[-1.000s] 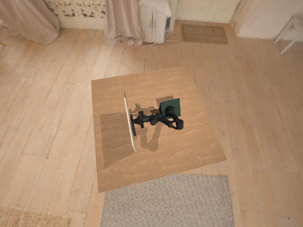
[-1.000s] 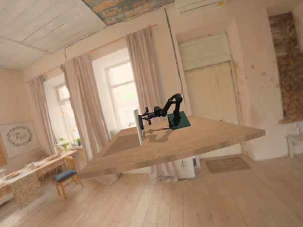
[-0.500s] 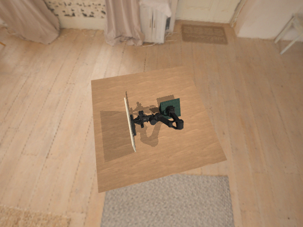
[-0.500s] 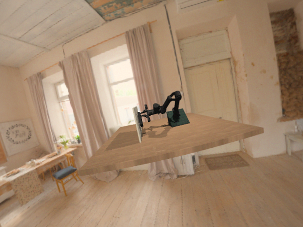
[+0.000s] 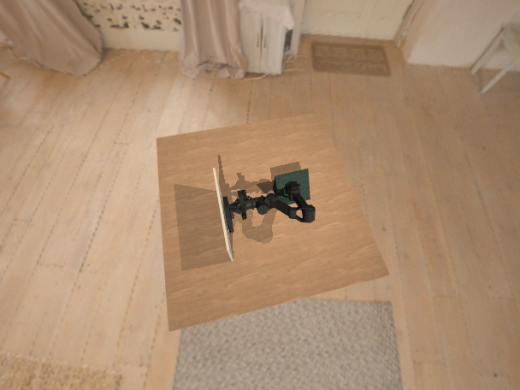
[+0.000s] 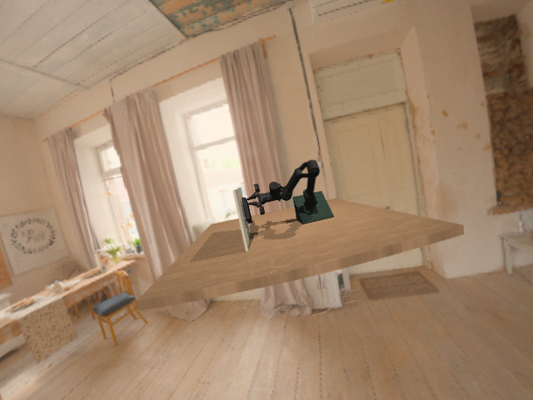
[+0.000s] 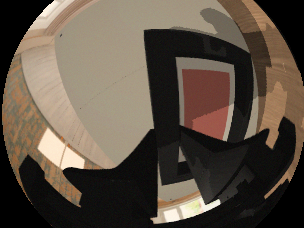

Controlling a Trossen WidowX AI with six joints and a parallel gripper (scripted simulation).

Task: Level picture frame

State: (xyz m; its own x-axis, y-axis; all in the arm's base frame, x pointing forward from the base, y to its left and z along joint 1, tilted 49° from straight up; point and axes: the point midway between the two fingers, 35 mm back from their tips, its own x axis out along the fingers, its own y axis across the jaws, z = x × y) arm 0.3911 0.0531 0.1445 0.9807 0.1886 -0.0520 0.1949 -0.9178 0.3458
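My gripper tip is 5 cm above the picture frame, 2 cm to the right of it and 1 cm short of it. The rest, counted from my gripper tip: wall panel (6 cm below, 2 cm to the left, 2 cm ahead).
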